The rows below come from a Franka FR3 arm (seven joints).
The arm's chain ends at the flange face. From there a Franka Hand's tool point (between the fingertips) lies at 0.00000 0.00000 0.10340 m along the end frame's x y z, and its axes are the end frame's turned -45 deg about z.
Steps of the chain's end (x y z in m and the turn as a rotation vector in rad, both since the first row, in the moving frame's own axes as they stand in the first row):
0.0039 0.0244 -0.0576 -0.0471 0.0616 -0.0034
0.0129 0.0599 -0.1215 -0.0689 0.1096 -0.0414
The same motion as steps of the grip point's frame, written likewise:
-0.0134 0.0279 -0.0579 -0.0769 0.0103 -0.0034
-0.0300 0.0644 -0.1224 -0.1262 0.0288 -0.0414

